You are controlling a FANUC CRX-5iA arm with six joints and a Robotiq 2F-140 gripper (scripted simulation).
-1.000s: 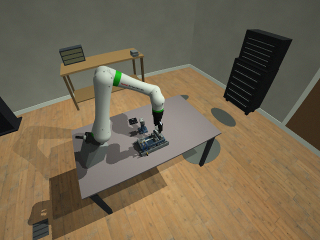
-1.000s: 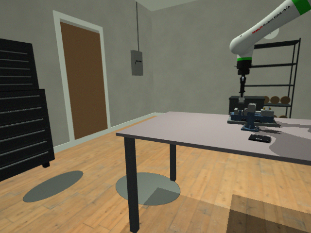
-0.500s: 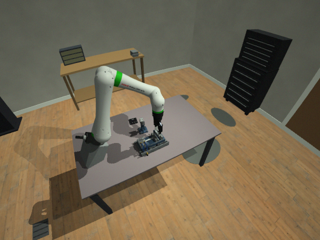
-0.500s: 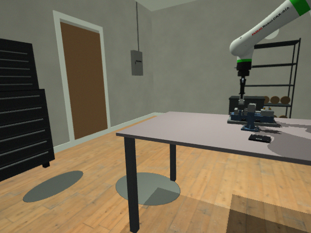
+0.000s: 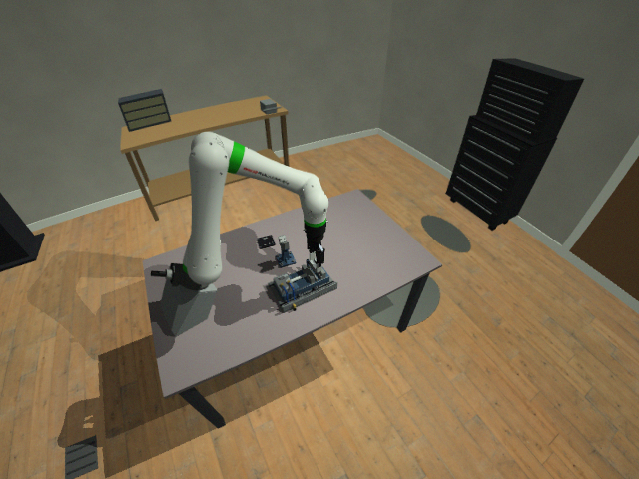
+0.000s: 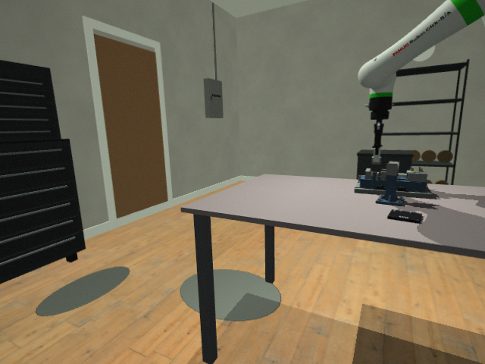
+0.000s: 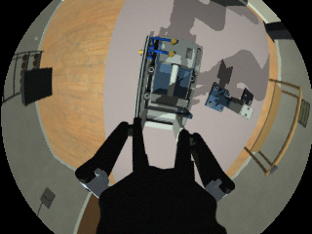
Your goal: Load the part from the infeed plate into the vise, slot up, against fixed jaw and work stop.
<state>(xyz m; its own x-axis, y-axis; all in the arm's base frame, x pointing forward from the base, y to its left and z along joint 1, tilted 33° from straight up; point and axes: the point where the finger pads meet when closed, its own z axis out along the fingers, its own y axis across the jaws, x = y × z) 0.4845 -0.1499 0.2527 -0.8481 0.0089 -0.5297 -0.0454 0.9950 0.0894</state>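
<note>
The part is 20 mm below my hand. Also, from my hand: air cylinder 160 mm behind, 10 mm to the left, 90 mm below; vise 70 mm behind, 20 mm to the left, 130 mm below; black infeed plate 130 mm behind, 410 mm to the left, 160 mm below.
</note>
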